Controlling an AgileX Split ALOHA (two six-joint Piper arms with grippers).
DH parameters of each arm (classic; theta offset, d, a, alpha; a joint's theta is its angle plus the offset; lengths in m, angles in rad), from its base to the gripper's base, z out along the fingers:
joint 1: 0 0.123 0 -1.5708
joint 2: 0.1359 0 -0.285 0
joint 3: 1.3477 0 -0.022 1.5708
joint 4: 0 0.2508 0 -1.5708
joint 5: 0 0 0.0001 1.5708
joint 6: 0 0.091 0 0
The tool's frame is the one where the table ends.
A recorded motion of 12 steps. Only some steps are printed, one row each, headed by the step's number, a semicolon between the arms.
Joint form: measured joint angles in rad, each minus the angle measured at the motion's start. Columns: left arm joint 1, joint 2, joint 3, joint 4, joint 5, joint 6; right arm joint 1, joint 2, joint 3, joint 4, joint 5, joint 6.
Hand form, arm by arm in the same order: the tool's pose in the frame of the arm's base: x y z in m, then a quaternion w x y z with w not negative. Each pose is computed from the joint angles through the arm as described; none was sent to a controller.
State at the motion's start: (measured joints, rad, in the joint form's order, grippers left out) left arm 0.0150 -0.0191 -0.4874 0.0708 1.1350 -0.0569; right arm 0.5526 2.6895 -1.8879 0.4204 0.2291 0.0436
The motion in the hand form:
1: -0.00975 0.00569 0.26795 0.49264 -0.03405 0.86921 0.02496; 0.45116 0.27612 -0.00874 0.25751 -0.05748 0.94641 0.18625
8: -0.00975 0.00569 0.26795 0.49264 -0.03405 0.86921 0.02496; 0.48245 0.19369 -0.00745 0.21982 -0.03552 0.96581 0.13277
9: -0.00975 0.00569 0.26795 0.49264 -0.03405 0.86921 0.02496; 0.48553 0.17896 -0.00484 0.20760 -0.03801 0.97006 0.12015
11: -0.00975 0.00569 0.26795 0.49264 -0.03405 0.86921 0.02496; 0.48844 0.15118 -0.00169 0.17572 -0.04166 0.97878 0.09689
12: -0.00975 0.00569 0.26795 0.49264 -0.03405 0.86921 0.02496; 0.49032 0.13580 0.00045 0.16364 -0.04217 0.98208 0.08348
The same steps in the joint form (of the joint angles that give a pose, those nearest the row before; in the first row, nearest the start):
1: 0.0000 0.0000 0.0000 0.0000 0.0000 0.0000; -0.0193 0.0000 0.0000 -0.0114 0.0048 0.0000
8: 0.0000 0.0000 0.0000 0.0000 0.0000 0.0000; -0.1896 -0.0157 -0.0009 -0.1269 0.1495 0.0000
9: 0.0000 0.0000 0.0000 0.0000 0.0000 0.0000; -0.2181 -0.0244 -0.0009 -0.1583 0.1918 -0.0020
11: 0.0000 0.0000 0.0000 0.0000 0.0000 0.0000; -0.2708 -0.0376 -0.0009 -0.2093 0.2840 -0.0110
12: 0.0000 0.0000 0.0000 0.0000 0.0000 0.0000; -0.2991 -0.0446 -0.0009 -0.2413 0.3219 -0.0120

